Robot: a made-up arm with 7 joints.
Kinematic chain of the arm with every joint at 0, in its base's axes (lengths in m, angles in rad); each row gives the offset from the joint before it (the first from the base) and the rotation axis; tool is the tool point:
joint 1: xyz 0 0.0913 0 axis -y
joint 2: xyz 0 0.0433 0 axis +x
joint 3: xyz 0 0 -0.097 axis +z
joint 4: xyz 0 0 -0.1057 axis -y
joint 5: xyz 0 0 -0.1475 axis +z
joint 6: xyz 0 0 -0.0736 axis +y
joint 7: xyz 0 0 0 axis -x
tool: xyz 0 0 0
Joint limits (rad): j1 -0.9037..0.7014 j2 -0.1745..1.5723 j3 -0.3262..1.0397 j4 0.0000..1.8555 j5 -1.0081..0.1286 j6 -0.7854..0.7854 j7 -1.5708..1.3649
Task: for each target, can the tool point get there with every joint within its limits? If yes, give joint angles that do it. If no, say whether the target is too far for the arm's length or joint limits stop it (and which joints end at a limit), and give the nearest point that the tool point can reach.
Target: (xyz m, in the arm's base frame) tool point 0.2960 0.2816 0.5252
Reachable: no: too far | nearest point 0.1082 0.3169 0.1920 | short by 0.384 m
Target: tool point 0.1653 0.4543 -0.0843
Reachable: yes | joints -0.4142 1.4235 0.1938 1.0235 -0.3690 -0.2170 -0.6591
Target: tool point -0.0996 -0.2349 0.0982
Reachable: no: joint limits stop it (at a limit: joint 1, joint 2, joint 3, joint 4) | nearest point 0.2353 0.0432 0.0329 | short by 0.440 m
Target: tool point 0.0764 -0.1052 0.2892
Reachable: no: joint limits stop it (at a limit: joint 1, joint 2, joint 3, joint 4) | nearest point 0.2353 0.0432 0.0329 | short by 0.336 m
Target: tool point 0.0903 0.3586 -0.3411
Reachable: yes | joints 0.0527 0.5858 -0.0593 0.3333 0.0160 -0.0996 -0.4507
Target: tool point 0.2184 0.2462 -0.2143
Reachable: yes | joints 0.0999 0.0724 0.4486 1.3899 -0.8002 0.0562 -0.0320
